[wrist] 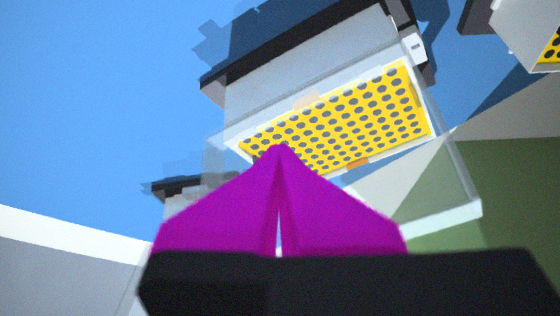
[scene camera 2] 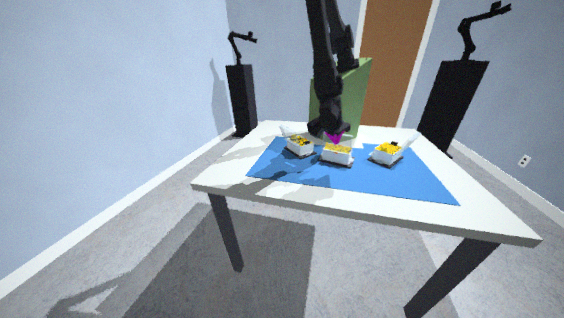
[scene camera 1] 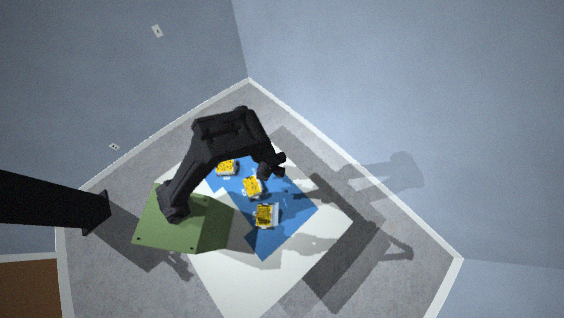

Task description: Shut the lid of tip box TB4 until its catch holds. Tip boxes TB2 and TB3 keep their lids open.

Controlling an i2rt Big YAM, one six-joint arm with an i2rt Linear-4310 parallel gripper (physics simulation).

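Frame: origin at the arm's base, x ahead, y left, z up, level; centimetres.
Where they show: gripper, between the fingertips: [wrist: 278, 157] [scene camera 2: 336, 144] [scene camera 1: 260, 177]; arm's base, origin of its link: [scene camera 2: 347, 67].
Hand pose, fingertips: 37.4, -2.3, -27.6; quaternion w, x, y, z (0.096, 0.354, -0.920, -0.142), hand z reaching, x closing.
Each offset is from my fingertips to the centre of the thing, as dx, dy, dz. "spot": to the spot under its first point. Level surfaces: height alone.
Three white tip boxes with yellow racks stand in a row. Their labels cannot be read. The middle box [scene camera 1: 253, 187] [scene camera 2: 337, 156] [wrist: 345, 115] is below my gripper [scene camera 2: 335, 140] [wrist: 278, 157]. Its clear lid @[spot: -2.8, -4.5, +3.8] [wrist: 442, 218] is raised and slants above the rack in the wrist view; its exact angle is unclear. The magenta fingers are shut and empty, close above this box; contact with the lid cannot be told. The left box @[spot: -4.4, -16.4, -4.3] [scene camera 2: 300, 146] [scene camera 1: 266, 216] and the right box @[-13.8, +23.7, -8.0] [scene camera 2: 387, 154] [scene camera 1: 226, 167] have open lids @[spot: -5.7, -23.0, +1.7] [scene camera 2: 286, 131] @[spot: -4.9, +28.8, +1.4] [scene camera 2: 410, 142].
The boxes stand on dark bases on a blue mat @[dz -11.3] [scene camera 1: 262, 247] [scene camera 2: 390, 185] [wrist: 100, 100], on a white table @[dz -11.6] [scene camera 2: 320, 197]. The green arm mount [scene camera 1: 167, 225] [scene camera 2: 356, 100] is behind them. Two black pedestals [scene camera 2: 242, 95] [scene camera 2: 452, 100] with arms stand beyond the table.
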